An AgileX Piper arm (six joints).
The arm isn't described. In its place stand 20 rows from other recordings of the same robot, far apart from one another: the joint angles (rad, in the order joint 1, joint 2, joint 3, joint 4, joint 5, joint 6), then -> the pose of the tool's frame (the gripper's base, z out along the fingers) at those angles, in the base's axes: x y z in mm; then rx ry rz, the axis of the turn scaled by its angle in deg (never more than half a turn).
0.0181 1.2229 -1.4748 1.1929 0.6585 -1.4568 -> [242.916 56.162 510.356 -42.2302 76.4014 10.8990]
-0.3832 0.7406 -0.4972 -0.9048 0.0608 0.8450 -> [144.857 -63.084 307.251 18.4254 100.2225 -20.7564]
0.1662 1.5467 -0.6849 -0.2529 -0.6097 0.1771 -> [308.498 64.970 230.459 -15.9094 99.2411 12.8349]
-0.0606 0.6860 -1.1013 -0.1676 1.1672 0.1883 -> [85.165 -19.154 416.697 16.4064 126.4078 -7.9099]
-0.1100 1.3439 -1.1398 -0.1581 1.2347 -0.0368 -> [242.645 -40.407 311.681 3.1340 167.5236 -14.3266]
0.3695 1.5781 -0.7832 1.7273 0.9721 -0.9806 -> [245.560 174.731 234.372 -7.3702 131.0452 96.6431]
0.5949 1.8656 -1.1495 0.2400 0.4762 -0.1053 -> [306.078 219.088 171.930 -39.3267 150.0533 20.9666]
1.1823 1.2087 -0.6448 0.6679 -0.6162 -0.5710 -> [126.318 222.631 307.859 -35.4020 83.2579 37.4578]
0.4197 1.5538 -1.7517 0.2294 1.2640 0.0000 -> [282.718 147.754 424.301 -30.5398 144.3139 26.7447]
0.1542 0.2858 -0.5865 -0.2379 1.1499 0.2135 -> [31.361 -14.934 294.205 3.6291 131.9064 -6.5382]
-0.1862 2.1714 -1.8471 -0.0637 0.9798 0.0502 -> [462.879 -92.093 211.417 16.7843 158.9888 -6.6682]
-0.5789 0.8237 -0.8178 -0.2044 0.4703 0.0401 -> [136.637 -99.305 365.048 28.1677 110.6239 -32.1865]
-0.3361 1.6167 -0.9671 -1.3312 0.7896 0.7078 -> [282.730 -165.264 241.088 9.2010 141.2394 -74.5952]
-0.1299 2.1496 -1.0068 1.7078 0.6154 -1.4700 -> [375.942 3.371 69.785 14.1373 140.6921 47.1656]
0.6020 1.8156 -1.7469 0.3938 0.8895 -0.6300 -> [326.455 257.206 350.040 -71.6753 117.6915 26.8989]
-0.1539 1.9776 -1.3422 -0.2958 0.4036 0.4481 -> [419.642 -75.640 182.369 26.1328 141.0145 -7.7410]
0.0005 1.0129 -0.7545 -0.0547 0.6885 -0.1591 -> [193.495 -3.064 293.109 -13.1521 138.8062 -7.6067]
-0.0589 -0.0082 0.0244 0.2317 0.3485 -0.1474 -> [53.637 3.985 174.916 3.6840 105.3366 4.6154]
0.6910 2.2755 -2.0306 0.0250 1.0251 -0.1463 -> [382.435 318.804 211.240 -63.8547 145.2211 10.2114]
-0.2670 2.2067 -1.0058 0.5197 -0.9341 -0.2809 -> [385.934 -143.237 91.444 32.7477 99.5975 -30.2682]
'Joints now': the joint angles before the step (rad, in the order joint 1, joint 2, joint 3, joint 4, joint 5, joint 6). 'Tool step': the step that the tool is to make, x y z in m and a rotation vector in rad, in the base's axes. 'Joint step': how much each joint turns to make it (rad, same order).
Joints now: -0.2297, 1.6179, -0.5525, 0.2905, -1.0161, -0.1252
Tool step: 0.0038, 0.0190, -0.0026, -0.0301, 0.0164, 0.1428
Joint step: 0.0315, 0.0003, 0.0143, -0.1323, 0.0028, 0.0404
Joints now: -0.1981, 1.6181, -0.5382, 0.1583, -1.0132, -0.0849
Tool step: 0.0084, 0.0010, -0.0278, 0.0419, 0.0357, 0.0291
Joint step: -0.0001, 0.1110, 0.0004, -0.0392, -0.0614, 0.0614
